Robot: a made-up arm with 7 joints.
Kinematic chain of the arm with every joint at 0, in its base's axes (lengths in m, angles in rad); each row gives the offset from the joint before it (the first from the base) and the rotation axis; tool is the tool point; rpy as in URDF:
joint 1: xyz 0 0 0 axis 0.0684 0.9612 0.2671
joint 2: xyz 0 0.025 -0.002 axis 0.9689 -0.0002 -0.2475
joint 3: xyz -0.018 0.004 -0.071 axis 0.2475 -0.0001 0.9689
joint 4: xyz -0.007 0 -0.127 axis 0.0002 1 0
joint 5: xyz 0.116 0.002 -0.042 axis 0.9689 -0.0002 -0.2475
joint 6: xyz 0.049 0 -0.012 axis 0.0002 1 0
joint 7: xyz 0.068 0 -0.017 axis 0.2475 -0.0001 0.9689
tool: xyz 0 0 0 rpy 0 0.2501 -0.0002
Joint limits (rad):
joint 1: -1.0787..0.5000
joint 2: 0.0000..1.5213
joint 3: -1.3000..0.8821
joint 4: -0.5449..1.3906
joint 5: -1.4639..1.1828
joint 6: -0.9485..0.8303
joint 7: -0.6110..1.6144
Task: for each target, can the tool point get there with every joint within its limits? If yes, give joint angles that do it. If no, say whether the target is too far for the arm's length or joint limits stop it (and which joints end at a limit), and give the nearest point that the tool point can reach.
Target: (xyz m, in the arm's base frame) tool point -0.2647 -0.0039 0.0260
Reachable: no: joint limits stop it (at a limit: joint 1, joint 3, joint 4, joint 6) | nearest point -0.1471 0.0247 -0.1663 | short by 0.227 m
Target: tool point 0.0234 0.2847 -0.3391
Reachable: yes | joints 0.1799 0.6248 0.0923 0.8646 -1.2292 -0.1313 0.1014
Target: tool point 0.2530 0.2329 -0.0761
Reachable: yes | joints -0.3645 0.5003 0.6060 -0.0629 0.7553 0.0146 1.1458
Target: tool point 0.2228 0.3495 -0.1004
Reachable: yes | joints -0.3401 1.1761 0.1865 0.9620 0.1812 -0.7687 0.9308
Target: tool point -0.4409 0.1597 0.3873
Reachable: no: too far | nearest point -0.0400 0.1417 0.2194 | short by 0.435 m
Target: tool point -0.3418 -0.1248 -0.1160
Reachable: no: joint limits stop it (at a limit: joint 1, joint 2, joint 3, joint 5, joint 6) | nearest point -0.2778 -0.0885 -0.2890 | short by 0.188 m
